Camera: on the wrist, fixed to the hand. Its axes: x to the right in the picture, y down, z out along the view.
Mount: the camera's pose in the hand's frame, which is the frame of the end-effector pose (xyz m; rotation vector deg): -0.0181 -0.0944 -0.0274 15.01 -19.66 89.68
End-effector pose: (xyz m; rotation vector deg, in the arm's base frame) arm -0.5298 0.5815 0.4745 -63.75 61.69 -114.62
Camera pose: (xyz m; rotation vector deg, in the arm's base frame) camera -0.5561 0.6519 0.5404 -10.29 52.96 -35.23
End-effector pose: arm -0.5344 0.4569 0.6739 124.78 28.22 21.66
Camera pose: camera -0.5823 0.5200 0.6130 135.99 -87.47 41.05
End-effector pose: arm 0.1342 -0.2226 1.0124 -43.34 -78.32 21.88
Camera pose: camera 0.1404 -0.3088 1.0627 -84.08 -41.10 110.30
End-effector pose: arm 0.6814 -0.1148 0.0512 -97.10 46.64 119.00
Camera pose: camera 0.7624 -0.0566 0.0448 12.00 -103.45 -104.28
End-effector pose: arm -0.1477 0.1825 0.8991 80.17 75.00 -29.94
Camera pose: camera -0.2466 0.1799 0.8852 111.75 -19.35 10.22
